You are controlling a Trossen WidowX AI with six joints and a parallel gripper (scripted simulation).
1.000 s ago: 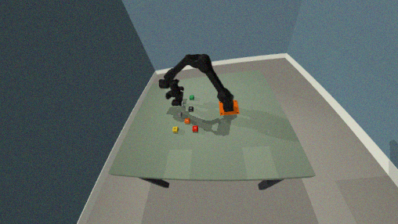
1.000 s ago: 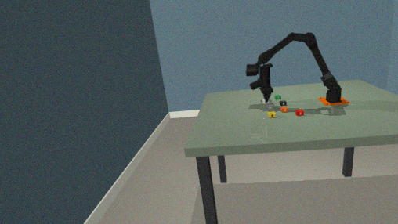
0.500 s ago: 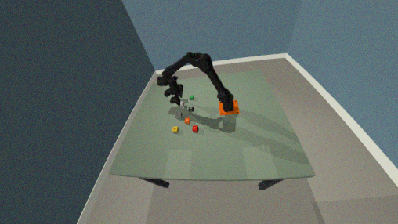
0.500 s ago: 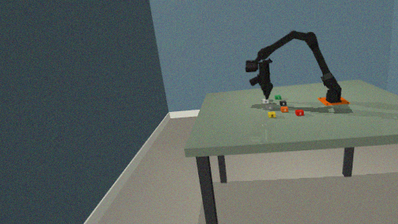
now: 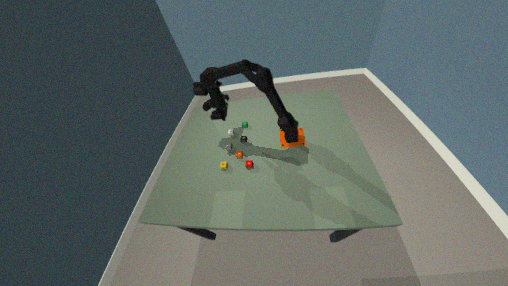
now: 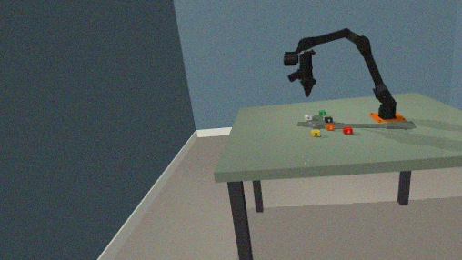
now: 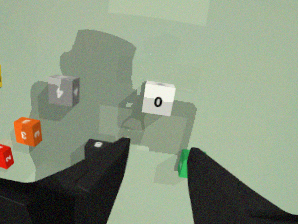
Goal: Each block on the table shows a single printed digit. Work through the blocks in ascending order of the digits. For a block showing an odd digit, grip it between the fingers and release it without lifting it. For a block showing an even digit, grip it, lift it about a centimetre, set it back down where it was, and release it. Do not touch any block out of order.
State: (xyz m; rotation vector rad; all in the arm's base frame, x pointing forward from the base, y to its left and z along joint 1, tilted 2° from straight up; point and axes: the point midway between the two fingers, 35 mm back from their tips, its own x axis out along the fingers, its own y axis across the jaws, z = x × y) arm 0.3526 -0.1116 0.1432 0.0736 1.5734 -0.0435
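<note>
The green block is 11 cm below my gripper tip, 9 cm behind it and 5 cm to the right of it. The rest, counted from my gripper tip: white block (11 cm below); then black block (11 cm below, 8 cm behind, 7 cm to the left); then grey block (11 cm to the left, 11 cm below).
</note>
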